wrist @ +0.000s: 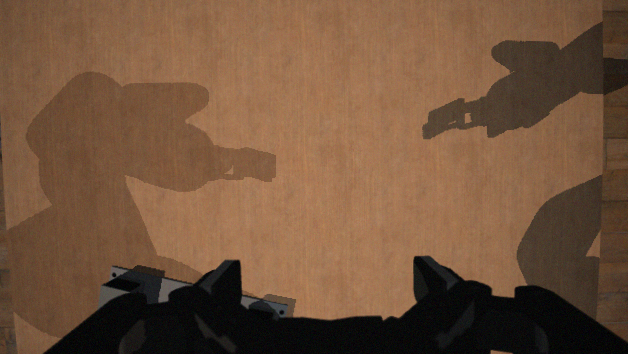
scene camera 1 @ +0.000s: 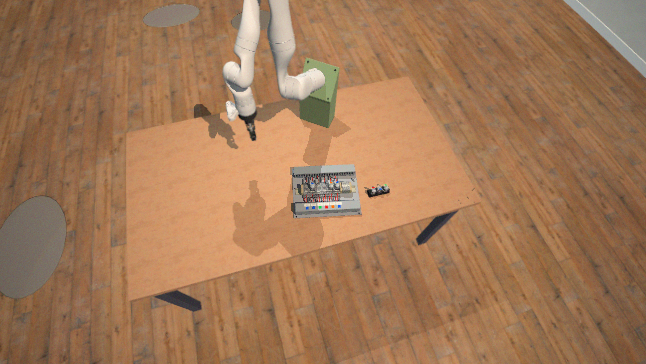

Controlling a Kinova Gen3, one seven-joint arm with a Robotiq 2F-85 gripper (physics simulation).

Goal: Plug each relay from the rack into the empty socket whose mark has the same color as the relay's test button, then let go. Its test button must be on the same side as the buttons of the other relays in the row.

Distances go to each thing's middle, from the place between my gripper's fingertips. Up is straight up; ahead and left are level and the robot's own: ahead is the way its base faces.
My gripper is now 310 mm short of the grey socket panel (scene camera 1: 297, 182), 160 mm to the right of it and 290 mm above it.
